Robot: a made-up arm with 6 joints. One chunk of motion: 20 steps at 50 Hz.
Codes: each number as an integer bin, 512 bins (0 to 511) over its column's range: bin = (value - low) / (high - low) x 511, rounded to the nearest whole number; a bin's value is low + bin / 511 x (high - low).
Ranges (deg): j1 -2..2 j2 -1..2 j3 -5..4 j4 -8..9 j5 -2..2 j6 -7..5
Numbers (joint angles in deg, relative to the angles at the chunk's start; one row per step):
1: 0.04 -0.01 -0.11 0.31 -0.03 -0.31
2: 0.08 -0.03 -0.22 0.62 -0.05 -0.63
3: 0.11 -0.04 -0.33 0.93 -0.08 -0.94
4: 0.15 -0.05 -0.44 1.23 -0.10 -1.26
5: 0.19 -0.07 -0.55 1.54 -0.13 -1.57
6: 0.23 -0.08 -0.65 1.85 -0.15 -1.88
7: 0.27 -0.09 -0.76 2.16 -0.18 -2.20
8: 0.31 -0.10 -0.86 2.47 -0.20 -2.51
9: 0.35 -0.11 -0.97 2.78 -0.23 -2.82
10: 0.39 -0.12 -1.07 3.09 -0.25 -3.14
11: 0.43 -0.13 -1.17 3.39 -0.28 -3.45
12: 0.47 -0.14 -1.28 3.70 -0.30 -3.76
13: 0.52 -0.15 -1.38 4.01 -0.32 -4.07
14: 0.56 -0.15 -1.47 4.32 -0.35 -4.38
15: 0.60 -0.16 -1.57 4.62 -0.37 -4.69
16: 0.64 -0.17 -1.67 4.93 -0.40 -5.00
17: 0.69 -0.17 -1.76 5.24 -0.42 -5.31
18: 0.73 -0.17 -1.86 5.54 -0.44 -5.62
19: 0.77 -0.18 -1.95 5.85 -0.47 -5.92
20: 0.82 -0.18 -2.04 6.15 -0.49 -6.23
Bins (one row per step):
1: 261 169 278 250 252 285
2: 266 165 271 259 249 271
3: 270 164 265 268 245 258
4: 275 162 259 277 243 244
5: 280 158 253 287 239 231
6: 285 157 247 296 236 218
7: 290 155 241 305 233 204
8: 295 153 235 315 230 191
9: 300 152 229 324 226 178
10: 305 150 223 333 224 164
11: 310 148 217 342 220 151
12: 316 146 211 352 217 138
13: 322 145 206 361 215 125
14: 327 145 200 370 211 112
15: 332 143 195 379 208 98
16: 337 141 189 389 204 85
17: 344 141 184 398 202 72
18: 349 141 178 407 199 59
19: 354 140 173 416 195 46
20: 360 140 168 425 193 33

